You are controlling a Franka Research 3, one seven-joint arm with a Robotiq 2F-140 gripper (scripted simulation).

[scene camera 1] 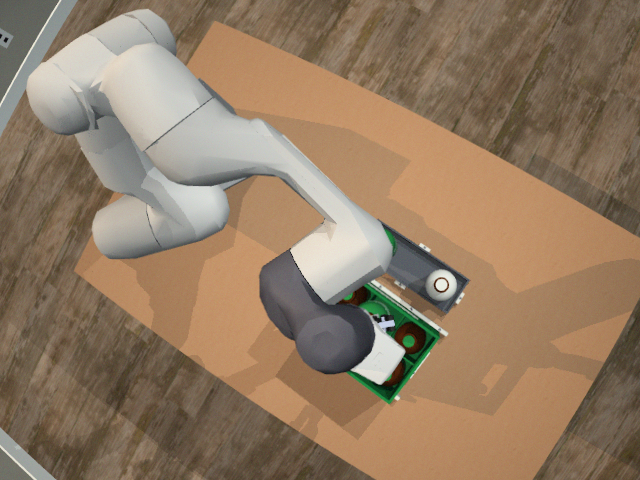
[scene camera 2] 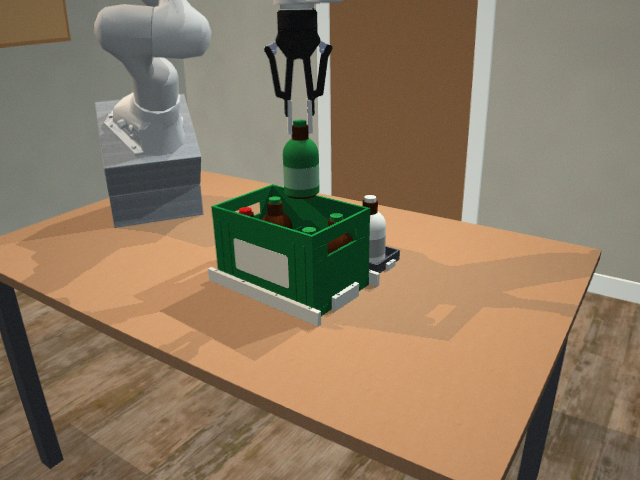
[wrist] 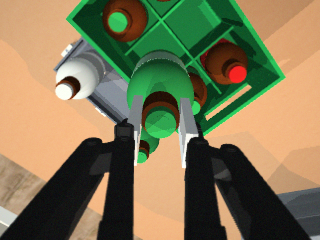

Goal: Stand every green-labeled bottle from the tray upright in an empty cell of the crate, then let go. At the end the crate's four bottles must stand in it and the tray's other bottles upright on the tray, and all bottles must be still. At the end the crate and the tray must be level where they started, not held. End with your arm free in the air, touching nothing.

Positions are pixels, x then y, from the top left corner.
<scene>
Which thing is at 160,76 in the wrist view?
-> A green-labeled bottle.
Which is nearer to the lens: the white-labeled bottle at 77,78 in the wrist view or the grey tray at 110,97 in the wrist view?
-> The white-labeled bottle.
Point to a white-labeled bottle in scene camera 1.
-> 439,288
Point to a white-labeled bottle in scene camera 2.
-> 377,243
</scene>
